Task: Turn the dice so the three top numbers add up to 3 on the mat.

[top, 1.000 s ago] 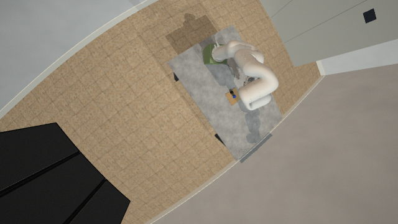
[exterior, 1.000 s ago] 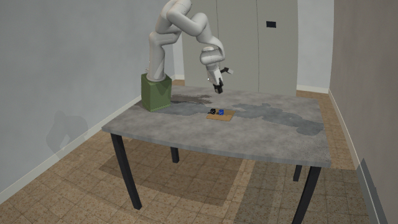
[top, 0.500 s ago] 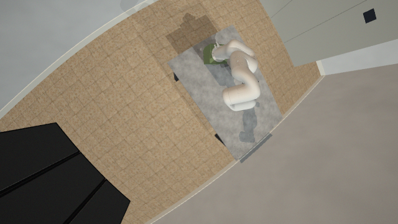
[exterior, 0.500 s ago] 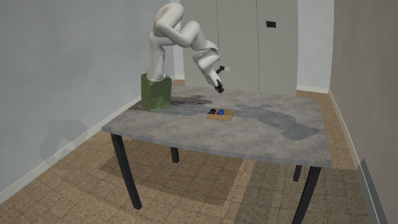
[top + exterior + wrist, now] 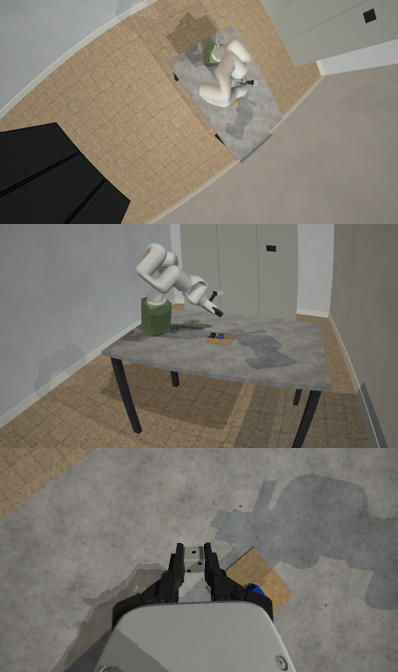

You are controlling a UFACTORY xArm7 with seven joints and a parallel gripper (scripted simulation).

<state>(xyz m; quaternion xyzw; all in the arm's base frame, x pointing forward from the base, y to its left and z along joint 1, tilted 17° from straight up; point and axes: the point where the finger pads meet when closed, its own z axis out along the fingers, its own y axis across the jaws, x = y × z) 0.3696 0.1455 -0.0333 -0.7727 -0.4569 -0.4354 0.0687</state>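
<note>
Now: the black die 130 mm to the right of my hand, 100 mm below it and 10 mm ahead of it. Round my hand: tan mat 130 mm to the right, 110 mm below, 60 mm ahead; white die 10 mm below; blue die 130 mm to the right, 100 mm below, 60 mm ahead.
</note>
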